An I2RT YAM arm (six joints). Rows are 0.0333 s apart.
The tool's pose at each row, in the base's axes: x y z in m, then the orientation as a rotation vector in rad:
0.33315 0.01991 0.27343 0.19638 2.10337 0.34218
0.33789 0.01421 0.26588 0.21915 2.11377 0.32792
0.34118 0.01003 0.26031 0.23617 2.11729 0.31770
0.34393 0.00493 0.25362 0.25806 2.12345 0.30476
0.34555 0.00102 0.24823 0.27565 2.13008 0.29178
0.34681 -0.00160 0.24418 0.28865 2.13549 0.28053
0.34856 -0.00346 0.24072 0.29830 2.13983 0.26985
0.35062 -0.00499 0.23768 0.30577 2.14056 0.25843
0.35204 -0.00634 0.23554 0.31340 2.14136 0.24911
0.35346 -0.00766 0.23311 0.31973 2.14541 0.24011
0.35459 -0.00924 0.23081 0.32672 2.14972 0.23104
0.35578 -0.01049 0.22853 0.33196 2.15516 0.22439
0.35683 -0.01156 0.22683 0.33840 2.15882 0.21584
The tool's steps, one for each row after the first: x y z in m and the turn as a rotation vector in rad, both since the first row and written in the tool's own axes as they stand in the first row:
0.00203 -0.00779 0.00687 0.02077 0.00662 0.01077
0.00364 -0.01352 0.01176 0.03525 0.00761 0.01888
0.00619 -0.02047 0.01660 0.05398 0.01067 0.02944
0.00860 -0.02589 0.02003 0.07108 0.01454 0.03693
0.01049 -0.02966 0.02269 0.08493 0.01776 0.04182
0.01184 -0.03252 0.02560 0.09687 0.02019 0.04452
0.01279 -0.03494 0.02862 0.10791 0.01910 0.04529
0.01340 -0.03689 0.03068 0.11757 0.01841 0.04702
0.01425 -0.03891 0.03288 0.12696 0.02102 0.04803
0.01507 -0.04114 0.03473 0.13669 0.02391 0.04950
0.01594 -0.04305 0.03668 0.14418 0.02830 0.05071
0.01646 -0.04460 0.03824 0.15322 0.03069 0.05199

